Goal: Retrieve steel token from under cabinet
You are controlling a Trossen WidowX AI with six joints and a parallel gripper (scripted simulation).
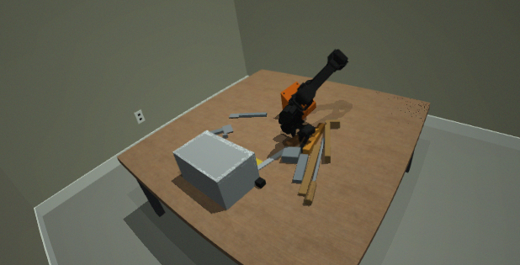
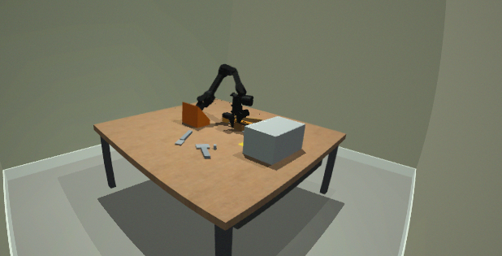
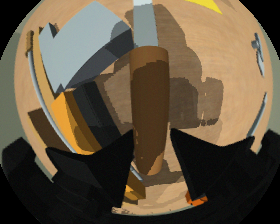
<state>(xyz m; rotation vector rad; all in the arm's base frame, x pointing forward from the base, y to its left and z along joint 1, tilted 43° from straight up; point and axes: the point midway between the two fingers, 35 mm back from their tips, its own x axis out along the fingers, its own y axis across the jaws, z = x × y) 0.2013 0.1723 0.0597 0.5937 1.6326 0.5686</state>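
The grey block is 11 cm ahead of my gripper tip, 6 cm to the left of it and 1 cm above it. The rest, counted from my gripper tip: wooden stick: 11 cm ahead, 17 cm to the left; then orange bar: 5 cm behind, 6 cm to the left, 1 cm above; then grey t-piece: 18 cm ahead, 39 cm to the right.
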